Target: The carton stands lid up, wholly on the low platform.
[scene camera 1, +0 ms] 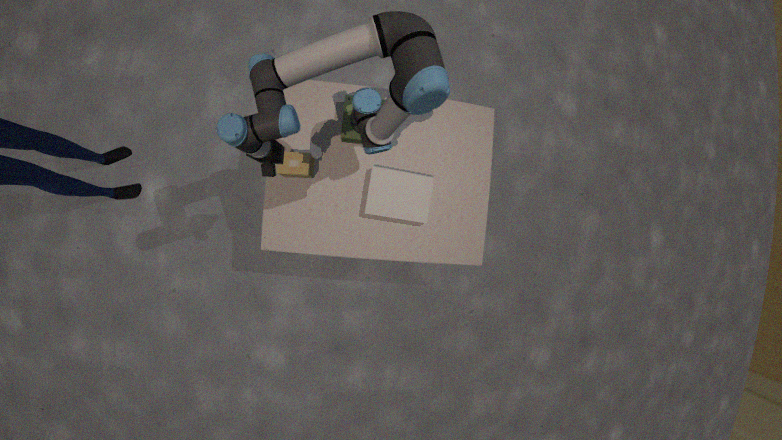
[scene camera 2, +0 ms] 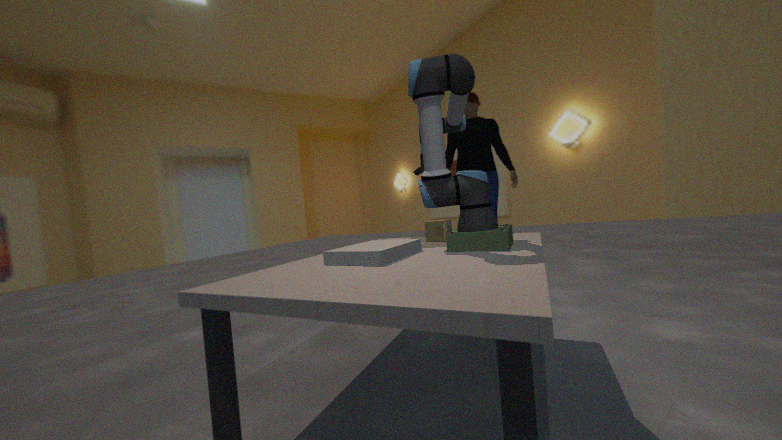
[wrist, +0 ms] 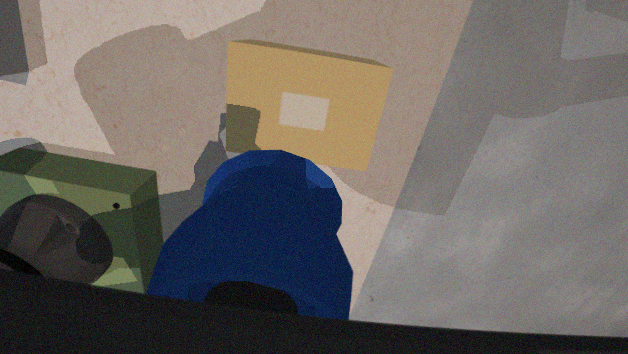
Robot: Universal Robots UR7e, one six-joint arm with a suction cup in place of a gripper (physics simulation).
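Seen in the pictures: end effector, tool point: (wrist: 272, 214); arm's base, origin of the base link: (scene camera 2: 477, 229) (wrist: 63, 238).
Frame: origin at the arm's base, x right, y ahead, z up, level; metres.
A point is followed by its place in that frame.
The tan carton (scene camera 1: 295, 170) @(x 0.321, y 0.266, z 0.029 m) (scene camera 2: 435, 232) @(x 0.259, y 0.233, z -0.026 m) (wrist: 350, 120) @(x 0.377, y 0.229, z 0.029 m) stands on the table near its left edge in scene camera 1, apart from the platform. Its face with a pale square label is up. The low platform (scene camera 1: 399, 195) @(x -0.180, y 0.364, z -0.023 m) (scene camera 2: 377, 245) @(x -0.206, y 0.342, z -0.022 m) is a flat pale slab to the right of the carton in scene camera 1, with no carton on it. My gripper, a blue suction cup (wrist: 275, 210), is open and holds nothing. It is above the table beside the carton and overlaps the carton's lower edge in the wrist view. The cup itself is hidden in both scene views.
The table (scene camera 1: 328, 235) @(x 0.176, y 0.577, z -0.070 m) (scene camera 2: 328, 284) @(x -0.580, y 0.313, z -0.070 m) bears the green arm mount (scene camera 1: 349, 134) @(x 0.078, y 0.075, z -0.001 m) (scene camera 2: 479, 240) @(x -0.105, y -0.015, z -0.031 m) (wrist: 145, 185) @(x 0.120, y 0.085, z -0.038 m), which stands behind the platform in scene camera 2. A person (scene camera 1: 54, 142) (scene camera 2: 474, 142) stands beyond the table's carton end. The arm reaches over the mount.
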